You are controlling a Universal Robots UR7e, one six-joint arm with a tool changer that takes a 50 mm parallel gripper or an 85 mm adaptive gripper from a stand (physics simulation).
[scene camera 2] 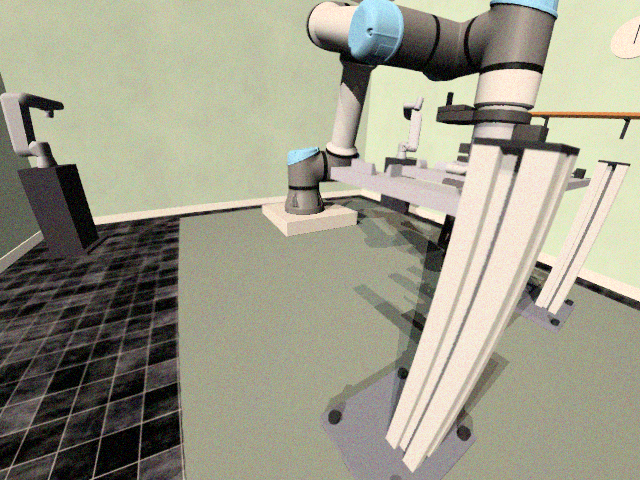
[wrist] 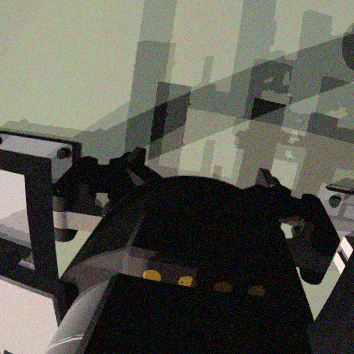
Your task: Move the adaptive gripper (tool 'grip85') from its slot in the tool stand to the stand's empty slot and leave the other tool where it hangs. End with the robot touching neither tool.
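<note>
The wrist view shows an adaptive gripper (wrist: 197, 231).
</note>
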